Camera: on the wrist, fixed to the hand. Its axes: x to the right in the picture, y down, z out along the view.
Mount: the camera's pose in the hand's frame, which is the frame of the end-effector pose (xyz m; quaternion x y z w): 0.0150 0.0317 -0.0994 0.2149 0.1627 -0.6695 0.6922
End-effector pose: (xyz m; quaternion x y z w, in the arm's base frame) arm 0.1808 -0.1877 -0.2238 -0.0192 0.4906 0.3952 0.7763
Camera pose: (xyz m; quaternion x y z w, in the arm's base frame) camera 0.0896 -0.1985 -0.2756 -0.2392 0.5380 -0.3547 0.7263
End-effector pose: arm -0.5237 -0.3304 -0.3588 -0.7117 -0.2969 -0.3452 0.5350
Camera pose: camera -0.5071 -0.4336 -0.3455 -0.1227 -0.6691 -0.6491 0.3405
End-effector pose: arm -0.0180 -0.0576 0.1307 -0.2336 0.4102 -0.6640 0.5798
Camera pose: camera -0.0811 -0.0445 0.0473 0.2037 -0.0792 0.9740 0.0598
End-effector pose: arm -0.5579 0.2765 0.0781 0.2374 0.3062 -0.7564 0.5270
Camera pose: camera -0.5294 0.3295 -0.0084 -0.1956 -0.2941 0.9036 0.2425
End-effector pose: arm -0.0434 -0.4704 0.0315 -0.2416 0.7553 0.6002 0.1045
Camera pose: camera -0.0587 -0.5640 0.0775 -0.7481 0.5070 0.1439 0.4032
